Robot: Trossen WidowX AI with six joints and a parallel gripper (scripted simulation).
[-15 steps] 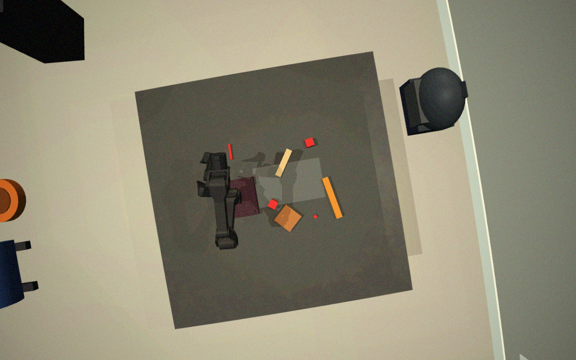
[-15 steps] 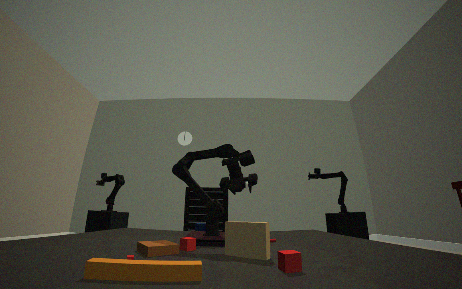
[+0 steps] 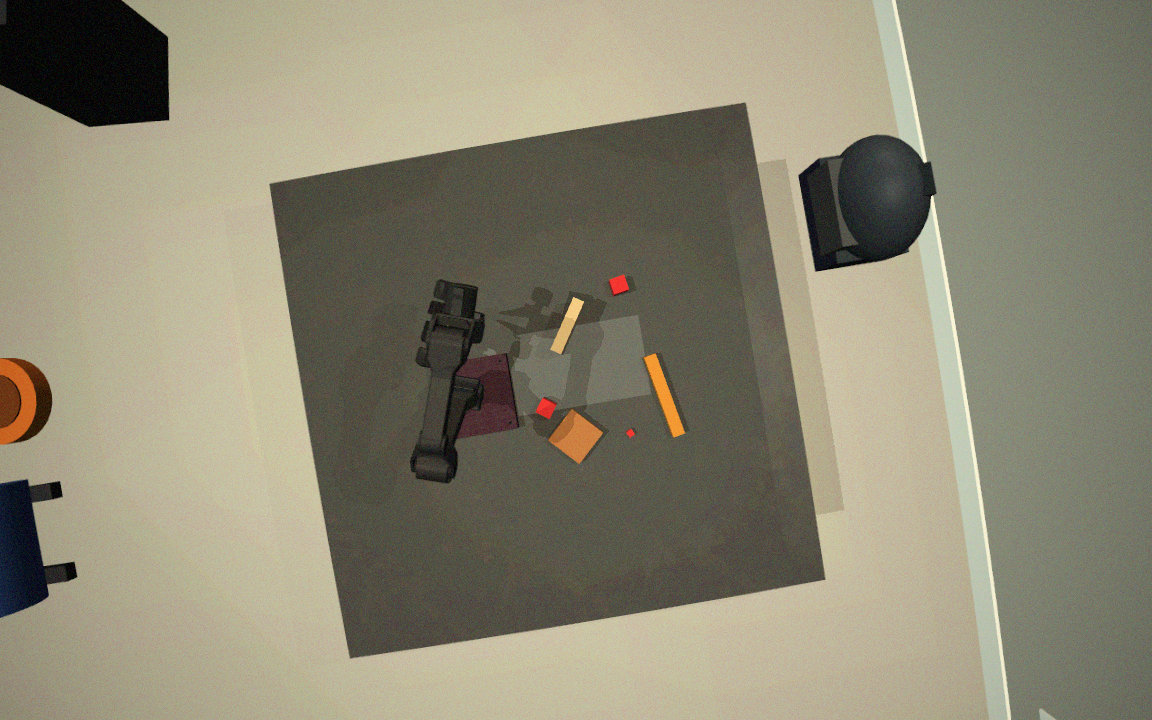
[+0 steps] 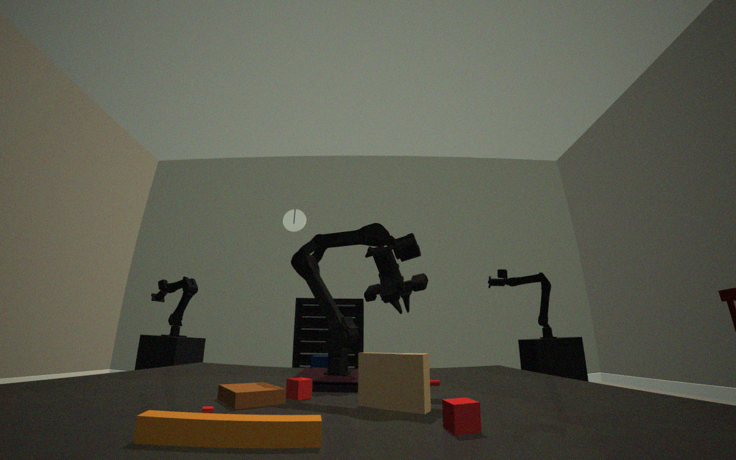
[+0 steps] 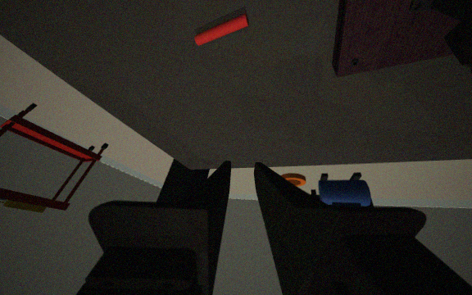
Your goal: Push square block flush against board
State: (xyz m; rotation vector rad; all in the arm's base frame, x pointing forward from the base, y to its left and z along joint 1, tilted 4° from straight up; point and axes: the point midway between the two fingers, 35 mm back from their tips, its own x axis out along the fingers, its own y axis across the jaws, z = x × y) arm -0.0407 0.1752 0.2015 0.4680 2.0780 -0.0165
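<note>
The tan board is 310 mm ahead of my gripper tip, 150 mm below it and 30 mm to the right of it. The rest, counted from my gripper tip: thin red stick: 200 mm below, 50 mm to the left, 30 mm ahead; tiny red piece: 460 mm ahead, 310 mm to the right, 200 mm below; square block: 310 mm to the right, 310 mm ahead, 190 mm below.
</note>
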